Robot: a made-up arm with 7 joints.
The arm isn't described. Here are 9 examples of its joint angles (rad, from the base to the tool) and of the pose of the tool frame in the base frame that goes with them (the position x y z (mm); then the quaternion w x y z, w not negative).
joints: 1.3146 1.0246 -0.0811 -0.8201 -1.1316 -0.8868 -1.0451
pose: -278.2 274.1 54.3 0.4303 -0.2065 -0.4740 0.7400
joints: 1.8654 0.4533 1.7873 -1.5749 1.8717 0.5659 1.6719
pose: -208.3 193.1 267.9 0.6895 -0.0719 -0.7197 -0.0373
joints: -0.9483 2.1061 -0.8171 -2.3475 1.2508 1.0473 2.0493
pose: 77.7 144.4 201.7 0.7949 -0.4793 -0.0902 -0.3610
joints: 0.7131 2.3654 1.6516 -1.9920 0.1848 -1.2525 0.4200
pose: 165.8 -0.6 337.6 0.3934 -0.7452 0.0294 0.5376
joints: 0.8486 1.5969 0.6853 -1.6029 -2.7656 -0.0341 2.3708
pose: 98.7 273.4 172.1 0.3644 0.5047 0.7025 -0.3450
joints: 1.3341 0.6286 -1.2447 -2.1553 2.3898 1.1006 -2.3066
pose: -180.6 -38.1 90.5 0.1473 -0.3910 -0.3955 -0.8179
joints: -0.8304 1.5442 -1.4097 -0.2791 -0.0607 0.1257 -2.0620
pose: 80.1 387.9 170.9 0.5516 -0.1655 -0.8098 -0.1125
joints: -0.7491 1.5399 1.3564 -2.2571 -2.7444 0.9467 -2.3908
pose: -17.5 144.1 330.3 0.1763 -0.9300 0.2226 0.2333
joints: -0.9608 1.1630 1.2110 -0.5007 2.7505 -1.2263 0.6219
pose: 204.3 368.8 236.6 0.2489 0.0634 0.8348 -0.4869
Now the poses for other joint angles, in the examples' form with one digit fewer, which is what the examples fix.
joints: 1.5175 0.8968 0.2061 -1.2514 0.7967 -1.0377 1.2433
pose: -266 232 20 0.870 -0.252 -0.151 -0.396
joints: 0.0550 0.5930 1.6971 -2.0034 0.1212 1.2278 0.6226
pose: 14 242 108 0.934 -0.090 -0.344 0.035
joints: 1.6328 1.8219 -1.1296 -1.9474 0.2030 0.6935 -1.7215
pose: -199 175 207 0.765 0.084 -0.228 0.596
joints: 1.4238 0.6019 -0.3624 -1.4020 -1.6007 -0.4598 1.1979
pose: -278 103 -18 0.164 -0.441 0.532 -0.704
